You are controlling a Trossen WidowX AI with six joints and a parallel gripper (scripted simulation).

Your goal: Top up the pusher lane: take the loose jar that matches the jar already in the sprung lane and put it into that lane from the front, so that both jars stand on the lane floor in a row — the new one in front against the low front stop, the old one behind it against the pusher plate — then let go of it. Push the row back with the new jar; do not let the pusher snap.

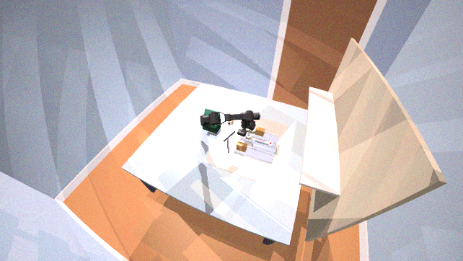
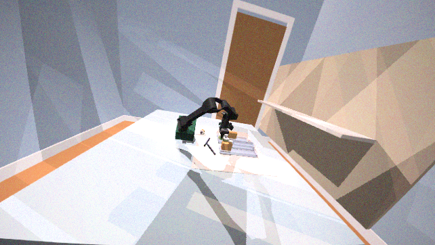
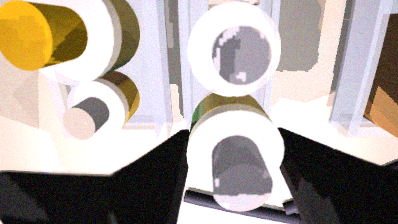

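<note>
My gripper tip is now 1 cm short of the grey-lidded jar, 8 cm to the right of it and 2 cm above it. The rest, counted from my gripper tip: lane rack: 16 cm ahead, 3 cm to the right, 3 cm below.
</note>
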